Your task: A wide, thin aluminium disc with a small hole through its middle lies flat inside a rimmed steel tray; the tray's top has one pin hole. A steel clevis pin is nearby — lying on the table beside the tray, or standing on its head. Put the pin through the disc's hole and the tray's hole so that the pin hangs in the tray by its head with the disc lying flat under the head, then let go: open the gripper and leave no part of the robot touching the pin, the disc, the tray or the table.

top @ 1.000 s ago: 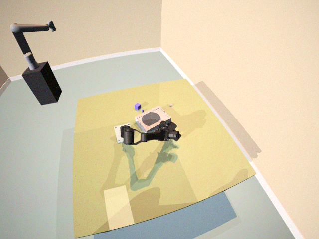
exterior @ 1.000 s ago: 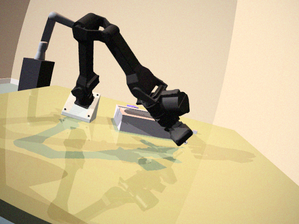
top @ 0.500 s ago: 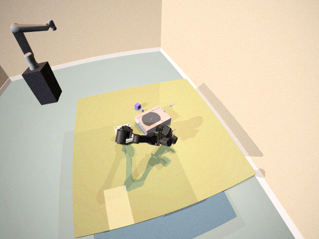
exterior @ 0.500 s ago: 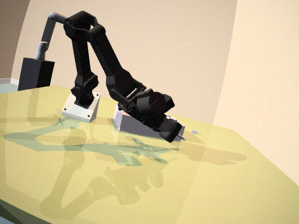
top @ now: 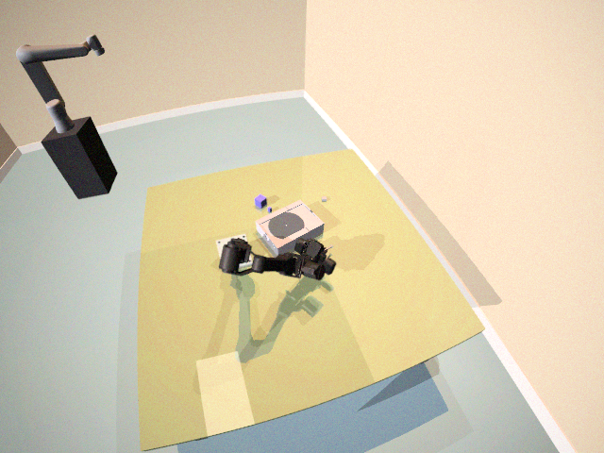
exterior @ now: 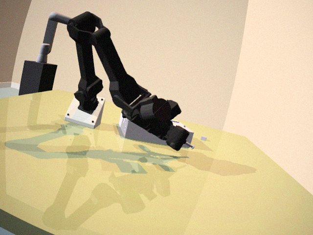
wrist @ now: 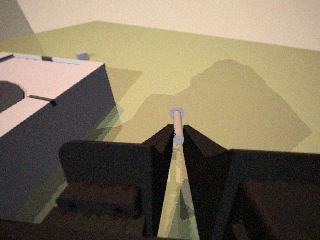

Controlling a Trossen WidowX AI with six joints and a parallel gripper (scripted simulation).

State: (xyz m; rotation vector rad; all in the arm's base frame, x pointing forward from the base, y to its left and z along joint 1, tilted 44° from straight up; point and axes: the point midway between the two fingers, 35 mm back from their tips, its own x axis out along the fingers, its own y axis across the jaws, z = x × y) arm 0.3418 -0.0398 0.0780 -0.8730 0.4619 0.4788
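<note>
Right now my gripper tip is 1 cm to the right of the steel clevis pin, 1 cm short of it and 1 cm above it. The rest, counted from my gripper tip: purple cube (38 cm to the left, 23 cm behind, 3 cm below); then aluminium disc (16 cm to the left, 14 cm behind, 1 cm above); then rimmed steel tray (17 cm to the left, 12 cm behind).
</note>
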